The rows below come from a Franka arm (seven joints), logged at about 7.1 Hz.
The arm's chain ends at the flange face. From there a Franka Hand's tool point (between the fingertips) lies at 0.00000 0.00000 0.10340 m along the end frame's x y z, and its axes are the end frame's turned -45 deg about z.
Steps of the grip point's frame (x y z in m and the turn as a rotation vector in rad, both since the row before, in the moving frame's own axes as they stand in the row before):
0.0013 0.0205 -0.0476 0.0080 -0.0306 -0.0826
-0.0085 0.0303 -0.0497 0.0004 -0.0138 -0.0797
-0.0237 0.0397 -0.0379 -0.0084 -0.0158 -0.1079
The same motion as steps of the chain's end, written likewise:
0.0182 0.0118 -0.0475 -0.0160 -0.0273 -0.0826
0.0164 0.0264 -0.0497 -0.0095 -0.0100 -0.0797
0.0118 0.0430 -0.0379 -0.0171 -0.0052 -0.1079

